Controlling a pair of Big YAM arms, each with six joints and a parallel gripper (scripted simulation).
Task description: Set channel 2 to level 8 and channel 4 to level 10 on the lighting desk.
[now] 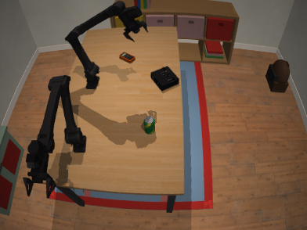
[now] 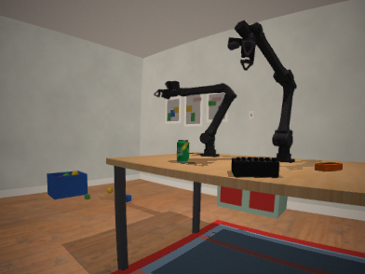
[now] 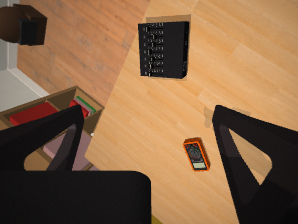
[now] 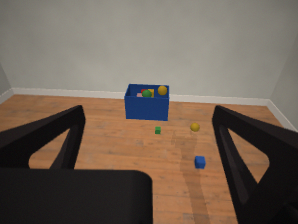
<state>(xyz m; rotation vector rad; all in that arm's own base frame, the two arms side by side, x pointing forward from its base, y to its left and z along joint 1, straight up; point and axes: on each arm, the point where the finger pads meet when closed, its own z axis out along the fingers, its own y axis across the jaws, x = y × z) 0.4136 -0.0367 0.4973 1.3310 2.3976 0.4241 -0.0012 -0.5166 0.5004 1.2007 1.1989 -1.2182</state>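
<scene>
The channel 2 knob is 430 mm below my left hand, 180 mm ahead of it and 60 mm to the left of it. From my left hand the other things lie so: channel 3 knob: 430 mm below, 170 mm ahead, 80 mm to the left; channel 4 cap: 430 mm below, 170 mm ahead, 110 mm to the left.
</scene>
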